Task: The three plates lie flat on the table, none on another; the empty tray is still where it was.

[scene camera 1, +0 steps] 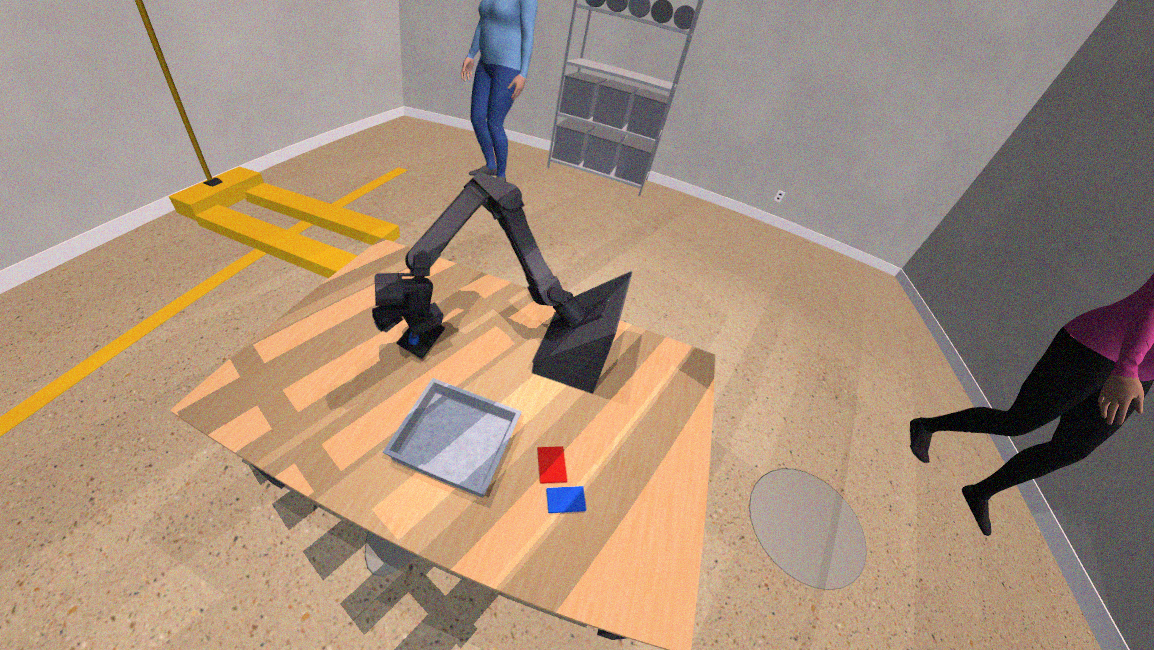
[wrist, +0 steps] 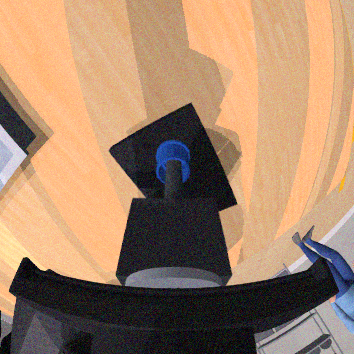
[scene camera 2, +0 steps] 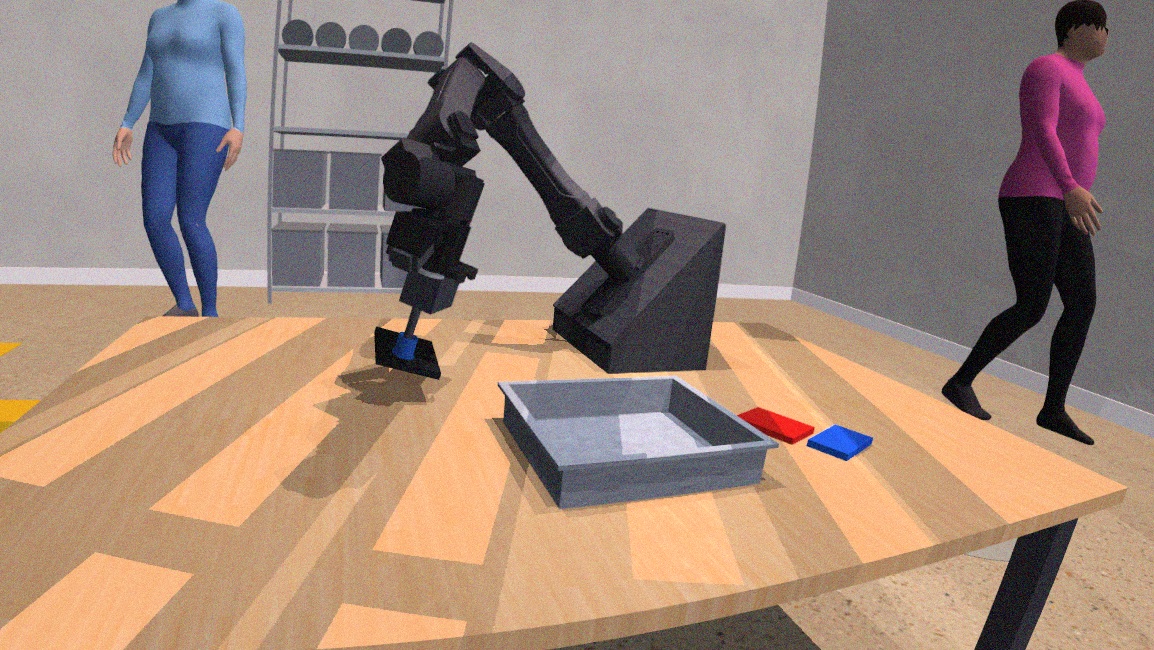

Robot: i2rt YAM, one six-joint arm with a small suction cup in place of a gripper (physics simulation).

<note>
My suction cup (scene camera 2: 404, 348) carries a black plate (scene camera 2: 424, 363), which touches nothing else. On the table rest a blue plate (scene camera 2: 837, 441), a red plate (scene camera 2: 785, 429) and a grey tray (scene camera 2: 599, 441).
The black plate is seen too in scene camera 1 (scene camera 1: 426, 339) and in the wrist view (wrist: 135, 154). The red plate is seen too in scene camera 1 (scene camera 1: 552, 469). The grey tray also shows in scene camera 1 (scene camera 1: 450, 434). The wrist view does not show the red plate: it is out of frame. The wrist view misses the blue plate: it is out of frame.
</note>
